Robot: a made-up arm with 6 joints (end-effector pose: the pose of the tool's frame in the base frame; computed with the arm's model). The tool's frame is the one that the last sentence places. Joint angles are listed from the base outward.
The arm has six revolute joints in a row. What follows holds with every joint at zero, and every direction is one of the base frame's.
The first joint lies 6 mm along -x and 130 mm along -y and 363 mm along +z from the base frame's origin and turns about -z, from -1.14 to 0.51 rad.
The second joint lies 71 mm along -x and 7 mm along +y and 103 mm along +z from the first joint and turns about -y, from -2.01 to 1.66 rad.
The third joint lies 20 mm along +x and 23 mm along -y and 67 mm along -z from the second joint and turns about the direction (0.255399, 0.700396, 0.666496), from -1.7 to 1.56 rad.
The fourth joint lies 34 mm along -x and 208 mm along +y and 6 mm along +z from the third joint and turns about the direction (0.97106, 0.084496, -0.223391), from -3.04 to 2.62 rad.
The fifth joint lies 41 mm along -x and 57 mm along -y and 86 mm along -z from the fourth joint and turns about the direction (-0.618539, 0.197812, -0.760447), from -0.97 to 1.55 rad.
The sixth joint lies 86 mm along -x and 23 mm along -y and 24 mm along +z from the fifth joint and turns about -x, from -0.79 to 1.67 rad.
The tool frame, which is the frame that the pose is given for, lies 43 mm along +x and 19 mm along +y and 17 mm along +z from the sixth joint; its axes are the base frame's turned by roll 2.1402, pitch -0.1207 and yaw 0.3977 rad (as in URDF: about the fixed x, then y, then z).
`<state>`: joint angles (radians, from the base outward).
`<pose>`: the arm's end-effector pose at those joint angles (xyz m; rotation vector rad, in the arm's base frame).
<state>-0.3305 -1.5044 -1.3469 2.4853 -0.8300 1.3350</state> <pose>-0.2155 0.0790 0.2361 2.3961 -0.8083 0.3690</pose>
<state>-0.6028 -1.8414 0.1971 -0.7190 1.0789 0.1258</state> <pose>-0.1822 -0.0952 0.5679 -0.0894 1.6404 -0.3099</pose>
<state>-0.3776 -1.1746 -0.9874 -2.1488 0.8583 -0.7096</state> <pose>-0.1865 -0.0070 0.3893 -0.3149 0.6637 0.4702</pose>
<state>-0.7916 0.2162 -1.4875 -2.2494 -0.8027 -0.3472</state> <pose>-0.1442 0.0549 0.4728 0.9018 0.1059 0.0882</pose>
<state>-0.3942 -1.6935 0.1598 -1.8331 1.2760 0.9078</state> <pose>-0.1154 -0.0709 0.5082 -0.8900 0.7592 0.9891</pose>
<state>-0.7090 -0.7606 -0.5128 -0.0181 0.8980 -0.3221</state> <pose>-0.2519 -0.0969 0.3497 1.4755 0.2611 -0.0528</pose>
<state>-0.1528 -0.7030 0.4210 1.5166 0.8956 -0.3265</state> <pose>-0.2062 0.0447 0.5519 -2.1352 -0.0184 2.1698</pose>
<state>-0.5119 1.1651 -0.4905 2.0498 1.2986 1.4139</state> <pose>-0.1443 0.1293 0.4724 1.9725 0.7388 0.8018</pose>
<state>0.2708 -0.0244 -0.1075 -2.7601 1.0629 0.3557</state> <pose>-0.0558 0.0633 0.4749 -1.4489 -0.2387 0.1822</pose>
